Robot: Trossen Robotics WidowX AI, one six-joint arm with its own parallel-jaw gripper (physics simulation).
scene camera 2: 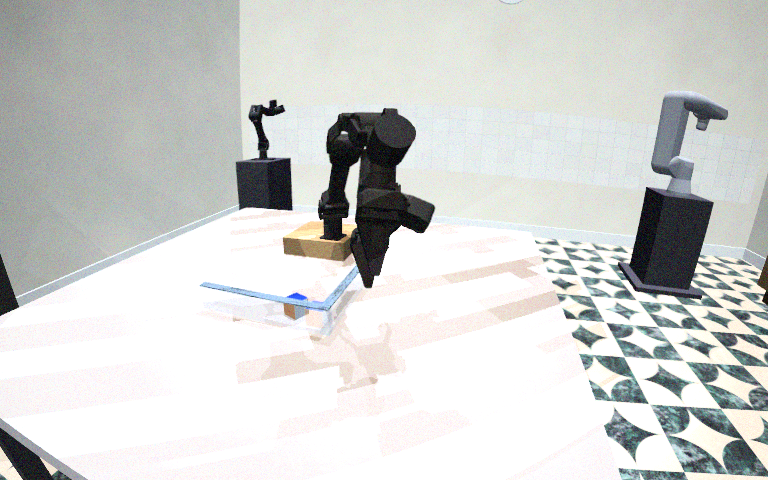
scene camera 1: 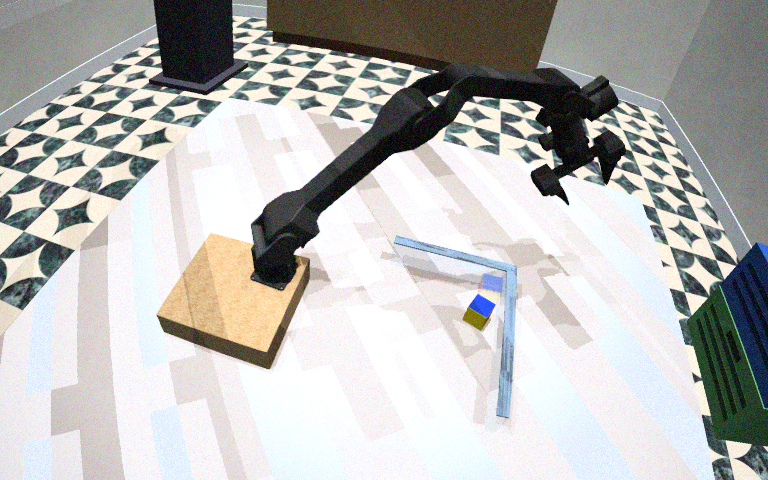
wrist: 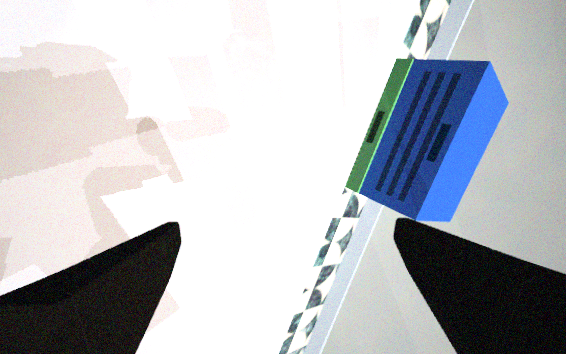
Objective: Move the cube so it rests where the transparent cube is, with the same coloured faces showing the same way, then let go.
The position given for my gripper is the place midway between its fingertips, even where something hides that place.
My gripper [scene camera 2: 371,282] is open, holding nothing. Also in view: an L-shaped rail [scene camera 2: 321,318].
My gripper is seen too in scene camera 1 [scene camera 1: 587,193] and in the wrist view [wrist: 289,229].
